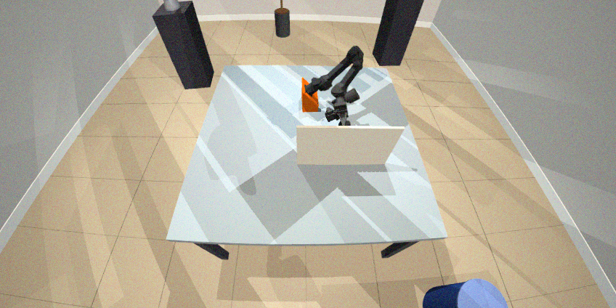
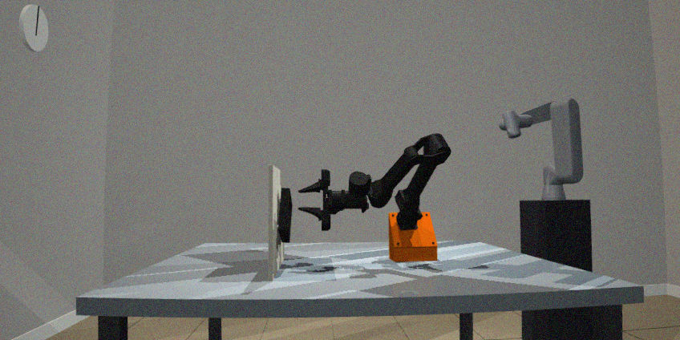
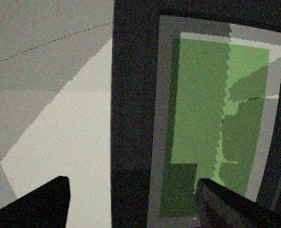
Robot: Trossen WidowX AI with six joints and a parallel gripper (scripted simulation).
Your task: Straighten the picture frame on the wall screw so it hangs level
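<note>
Right now the picture frame is 5 cm ahead of my gripper tip, 1 cm to the left of it and 5 cm below it. From my gripper tip the other things lie so: wall panel: 6 cm ahead, 6 cm below.
</note>
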